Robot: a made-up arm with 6 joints. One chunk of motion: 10 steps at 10 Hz.
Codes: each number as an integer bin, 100 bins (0 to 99) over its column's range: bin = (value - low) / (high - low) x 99, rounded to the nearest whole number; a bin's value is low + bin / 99 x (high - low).
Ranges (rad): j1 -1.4..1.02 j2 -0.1..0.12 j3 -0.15..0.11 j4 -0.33..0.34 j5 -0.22..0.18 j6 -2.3..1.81
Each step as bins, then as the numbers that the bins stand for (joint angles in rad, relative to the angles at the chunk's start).
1 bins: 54 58 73 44 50 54
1 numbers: -0.0800 0.0289 0.0417 -0.0322 -0.0180 -0.0582
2 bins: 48 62 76 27 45 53
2 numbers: -0.2267 0.0378 0.0496 -0.1473 -0.0382 -0.0997
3 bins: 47 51 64 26 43 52
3 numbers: -0.2511 0.0133 0.0181 -0.1540 -0.0463 -0.1412
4 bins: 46 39 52 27 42 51
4 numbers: -0.2756 -0.0133 -0.0134 -0.1473 -0.0503 -0.1827
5 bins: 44 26 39 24 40 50
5 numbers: -0.3244 -0.0422 -0.0476 -0.1676 -0.0584 -0.2242
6 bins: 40 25 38 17 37 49
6 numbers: -0.4222 -0.0444 -0.0502 -0.2149 -0.0705 -0.2658
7 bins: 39 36 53 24 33 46
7 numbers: -0.4467 -0.0200 -0.0108 -0.1676 -0.0867 -0.3903
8 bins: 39 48 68 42 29 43
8 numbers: -0.4467 0.0067 0.0286 -0.0458 -0.1028 -0.5148
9 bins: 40 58 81 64 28 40
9 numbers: -0.4222 0.0289 0.0627 0.1031 -0.1069 -0.6394
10 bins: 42 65 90 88 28 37
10 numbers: -0.3733 0.0444 0.0864 0.2656 -0.1069 -0.7639
